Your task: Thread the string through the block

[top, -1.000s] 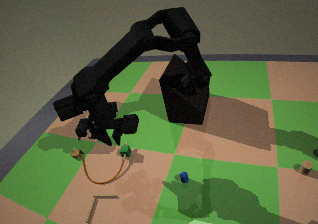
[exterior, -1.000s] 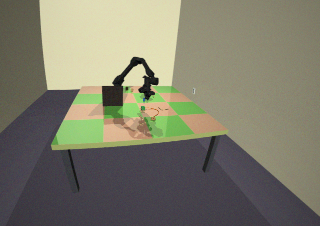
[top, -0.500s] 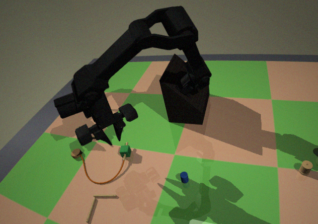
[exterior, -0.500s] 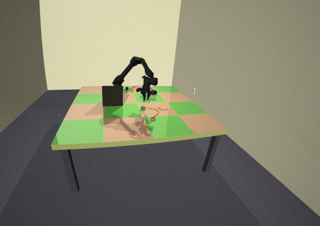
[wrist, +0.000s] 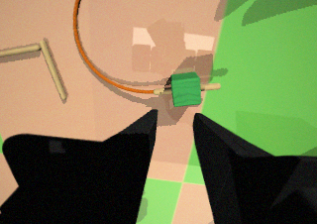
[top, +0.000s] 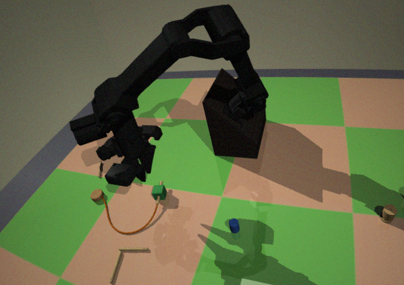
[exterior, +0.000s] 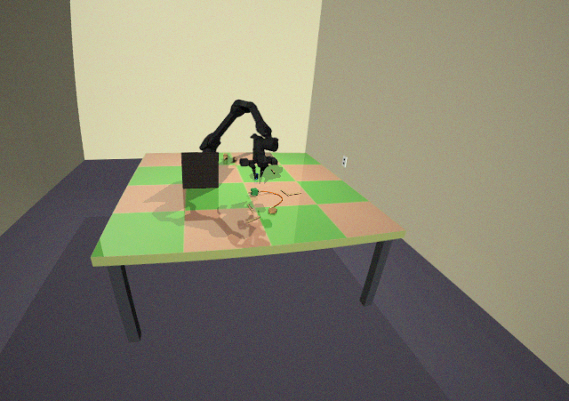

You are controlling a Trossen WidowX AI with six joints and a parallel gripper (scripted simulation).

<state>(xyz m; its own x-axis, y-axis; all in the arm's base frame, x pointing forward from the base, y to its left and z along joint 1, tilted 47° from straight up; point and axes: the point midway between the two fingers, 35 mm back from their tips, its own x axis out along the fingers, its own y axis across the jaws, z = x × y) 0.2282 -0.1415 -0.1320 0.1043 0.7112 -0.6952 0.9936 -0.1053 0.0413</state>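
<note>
The green block is 1 cm behind my gripper tip and 8 cm below it. The rest, counted from my gripper tip: thin stick (1 cm to the left, 8 cm below); then round wooden button (2 cm ahead, 20 cm to the right, 9 cm below); then blue cylinder (6 cm ahead, 23 cm to the left, 8 cm below).
</note>
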